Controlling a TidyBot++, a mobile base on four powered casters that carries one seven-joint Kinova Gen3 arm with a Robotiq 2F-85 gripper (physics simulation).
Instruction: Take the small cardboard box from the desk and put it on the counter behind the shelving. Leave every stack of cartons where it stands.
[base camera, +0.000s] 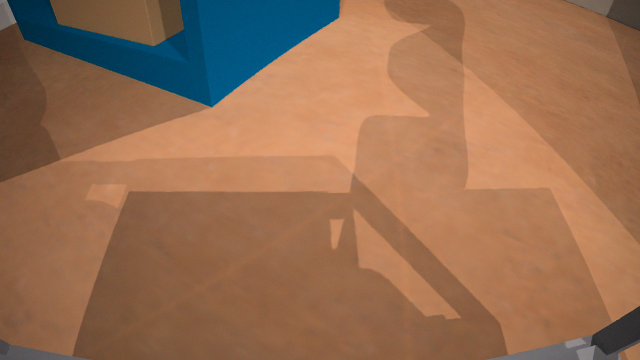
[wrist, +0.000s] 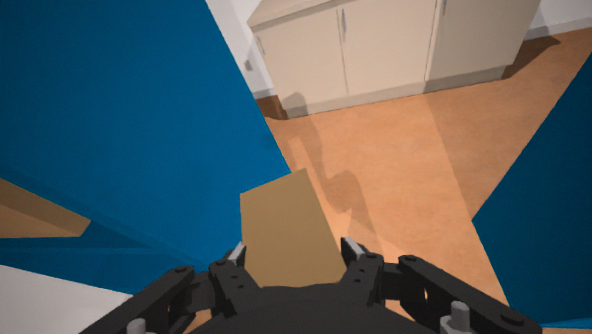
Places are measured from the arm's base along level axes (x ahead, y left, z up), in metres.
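Pixels of known places: gripper, fingertip midpoint: (wrist: 295, 252).
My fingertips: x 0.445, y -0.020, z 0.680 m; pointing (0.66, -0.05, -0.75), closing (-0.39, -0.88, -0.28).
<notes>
Behind a point stands the place of what it marks.
The small cardboard box (wrist: 292, 230) @(x 0.447, y -0.027, z 0.707 m) is between the fingers of my gripper (wrist: 295, 252) @(x 0.445, y -0.020, z 0.680 m) in the wrist view, and the gripper is shut on it. The box is held up off the floor, and its far end overlaps the edge of the blue shelving (wrist: 135, 100) @(x 0.704, y 0.074, z 0.750 m) on the left in that view. The counter (wrist: 300, 11) @(x 1.907, y -0.708, z 0.465 m) stands beyond the shelving at the top of the wrist view, with pale cabinet doors below its top. The gripper does not show in the base camera view. The desk does not show in either view.
The blue shelving's lower corner (base camera: 265, 40) @(x 0.717, y 0.066, z -0.340 m) is ahead on the left in the base view, with a carton (base camera: 110, 17) @(x 0.758, y 0.390, z -0.272 m) in it. Another carton (wrist: 40, 212) @(x 0.733, y 0.326, z 0.667 m) shows at the wrist view's left. A second blue shelving unit (wrist: 545, 200) @(x 0.411, y -0.702, z 0.096 m) is on the right, across a floor gap.
</notes>
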